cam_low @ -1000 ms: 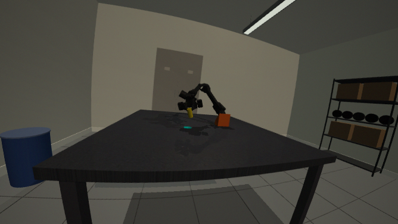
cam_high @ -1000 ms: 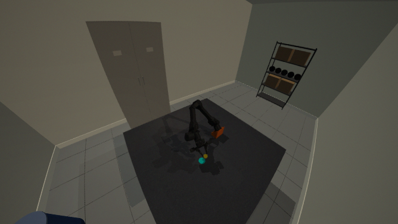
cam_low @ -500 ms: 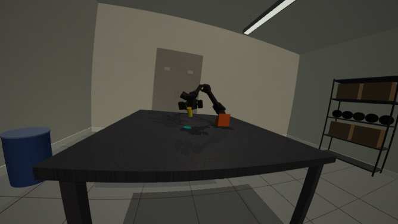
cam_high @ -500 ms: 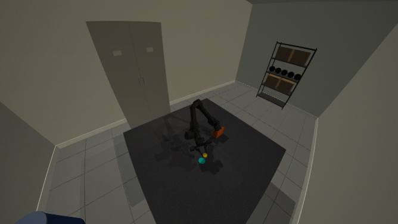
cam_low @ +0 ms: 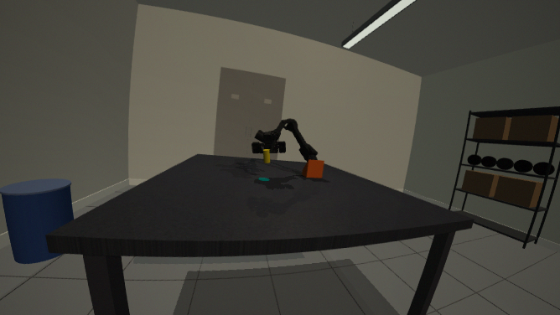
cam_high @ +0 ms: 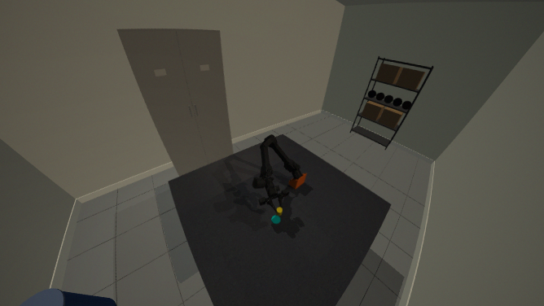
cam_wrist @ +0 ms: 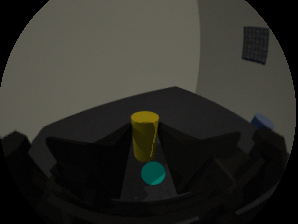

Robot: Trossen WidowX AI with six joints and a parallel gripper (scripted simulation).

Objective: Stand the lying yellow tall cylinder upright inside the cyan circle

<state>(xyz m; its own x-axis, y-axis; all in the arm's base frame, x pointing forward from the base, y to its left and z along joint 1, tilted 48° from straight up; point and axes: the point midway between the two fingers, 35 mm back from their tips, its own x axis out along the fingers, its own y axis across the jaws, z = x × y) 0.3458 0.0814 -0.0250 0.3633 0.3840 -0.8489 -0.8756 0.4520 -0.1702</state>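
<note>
My gripper tip is 15 cm above the cyan circle, 2 cm to the left of it and 1 cm past it. Round my gripper tip: yellow cylinder (2 cm below).
</note>
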